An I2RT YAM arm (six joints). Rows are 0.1 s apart.
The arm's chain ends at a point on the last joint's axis. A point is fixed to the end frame.
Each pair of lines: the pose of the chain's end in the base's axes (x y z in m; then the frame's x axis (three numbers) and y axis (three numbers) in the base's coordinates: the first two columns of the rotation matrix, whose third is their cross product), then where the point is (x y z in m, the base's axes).
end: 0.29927, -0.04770, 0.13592, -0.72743, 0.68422, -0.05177, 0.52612, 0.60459, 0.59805
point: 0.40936 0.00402 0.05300
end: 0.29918, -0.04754, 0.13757, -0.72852, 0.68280, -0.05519, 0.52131, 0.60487, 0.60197
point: 0.40965 0.00452 0.05538
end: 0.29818, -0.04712, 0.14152, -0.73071, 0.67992, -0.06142, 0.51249, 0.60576, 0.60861
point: 0.40929 0.00556 0.06059
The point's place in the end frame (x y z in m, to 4 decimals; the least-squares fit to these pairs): -0.0404 0.0396 0.1359
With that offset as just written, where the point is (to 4 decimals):
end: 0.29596, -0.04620, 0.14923, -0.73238, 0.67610, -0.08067, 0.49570, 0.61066, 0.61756
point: 0.4086 0.0067 0.0706
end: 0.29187, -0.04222, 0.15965, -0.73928, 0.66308, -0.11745, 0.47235, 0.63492, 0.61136
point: 0.4057 0.0100 0.0823
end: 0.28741, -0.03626, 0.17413, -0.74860, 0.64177, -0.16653, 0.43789, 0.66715, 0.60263
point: 0.4027 0.0156 0.0987
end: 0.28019, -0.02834, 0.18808, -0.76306, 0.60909, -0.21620, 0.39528, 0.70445, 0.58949
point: 0.3962 0.0245 0.1144
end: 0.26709, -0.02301, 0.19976, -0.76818, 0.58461, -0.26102, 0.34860, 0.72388, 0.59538
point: 0.3849 0.0318 0.1306
